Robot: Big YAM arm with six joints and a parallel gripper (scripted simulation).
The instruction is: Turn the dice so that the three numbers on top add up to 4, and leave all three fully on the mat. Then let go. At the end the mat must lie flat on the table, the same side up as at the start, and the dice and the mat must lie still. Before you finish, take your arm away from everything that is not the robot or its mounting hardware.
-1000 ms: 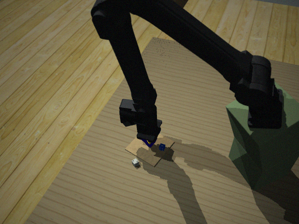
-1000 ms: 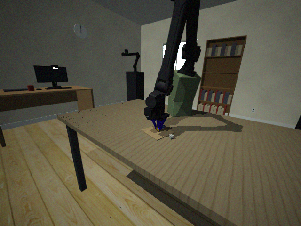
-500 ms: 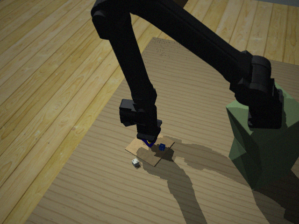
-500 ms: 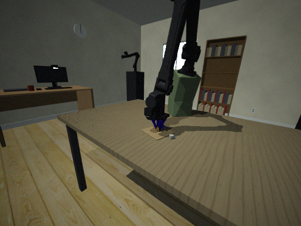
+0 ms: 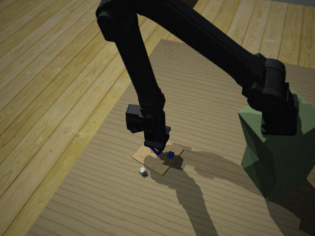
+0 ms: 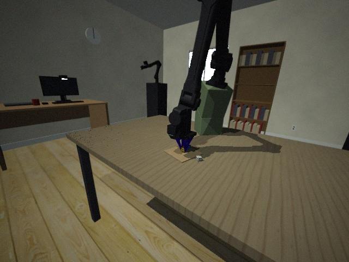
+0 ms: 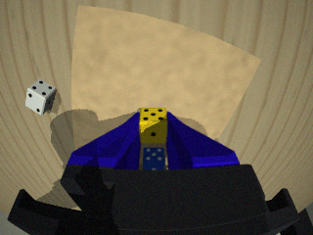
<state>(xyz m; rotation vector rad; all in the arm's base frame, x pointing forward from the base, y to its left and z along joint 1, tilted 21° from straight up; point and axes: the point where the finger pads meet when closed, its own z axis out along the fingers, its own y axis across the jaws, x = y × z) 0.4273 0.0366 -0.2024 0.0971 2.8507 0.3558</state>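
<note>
Now: the yellow die right at my hand. From my hand the other things lie so: tan mat (2 cm below); then blue die (5 cm behind); then white die (10 cm to the left, 3 cm ahead, 1 cm below).
</note>
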